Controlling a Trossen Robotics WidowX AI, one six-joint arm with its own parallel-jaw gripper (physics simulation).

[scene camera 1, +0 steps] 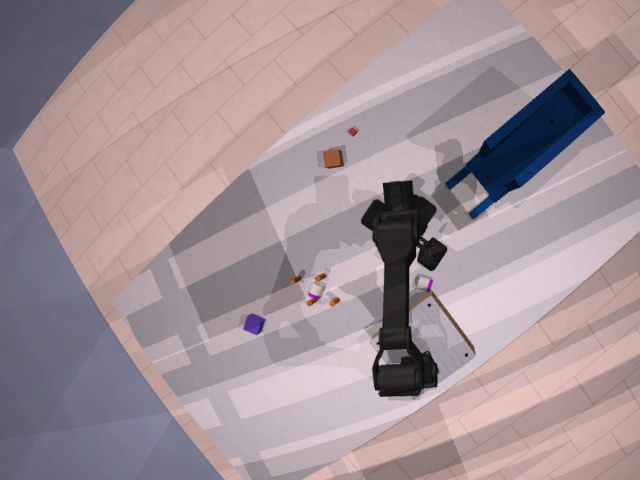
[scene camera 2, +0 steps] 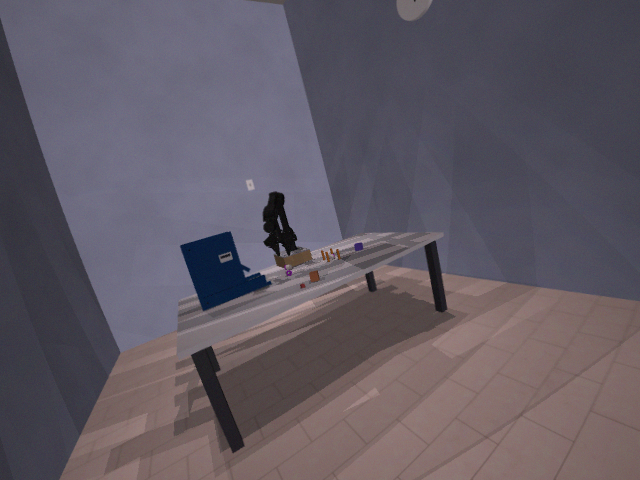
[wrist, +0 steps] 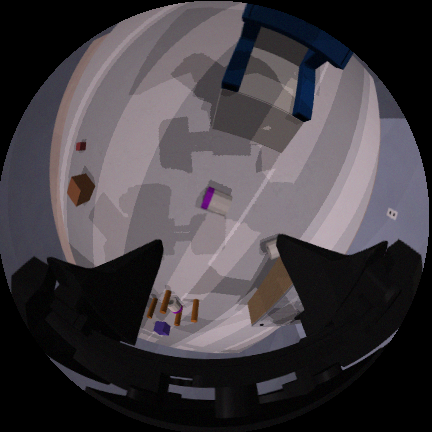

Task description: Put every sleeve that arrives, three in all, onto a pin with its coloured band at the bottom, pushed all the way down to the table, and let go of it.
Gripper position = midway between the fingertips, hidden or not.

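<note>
Scene camera 1 shows my gripper [scene camera 1: 406, 234], open, holding nothing. Also there, a blue chute [scene camera 1: 519, 149]. Wrist view shows my gripper [wrist: 220, 243] and the blue chute [wrist: 288, 45].
</note>
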